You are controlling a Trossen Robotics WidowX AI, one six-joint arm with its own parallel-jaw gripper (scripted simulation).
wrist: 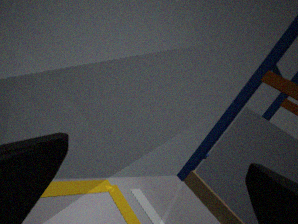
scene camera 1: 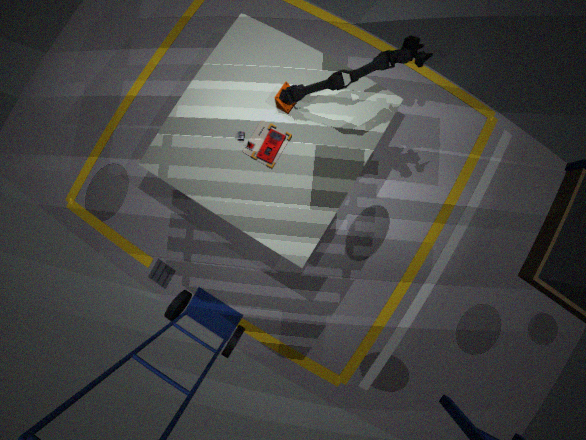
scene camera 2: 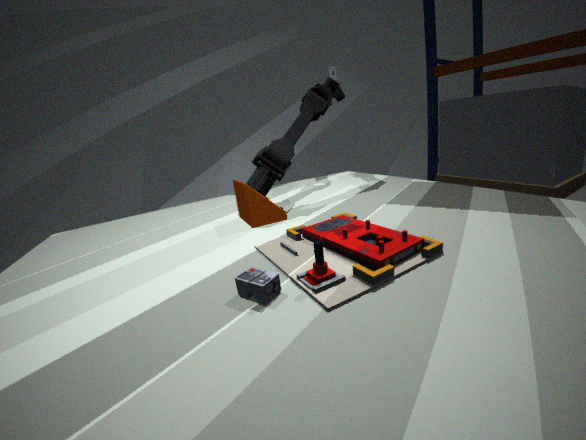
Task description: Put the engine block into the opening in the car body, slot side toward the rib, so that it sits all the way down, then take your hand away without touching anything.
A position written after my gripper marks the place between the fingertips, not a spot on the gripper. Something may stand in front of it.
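Observation:
In the wrist view I see my gripper (wrist: 157, 157), which is open and holds nothing. The red car body is out of frame in the wrist view, and the grey engine block is out of frame in the wrist view as well. Scene camera 2 shows me the red car body (scene camera 2: 373, 246), and it shows me the grey engine block (scene camera 2: 264, 285) too.

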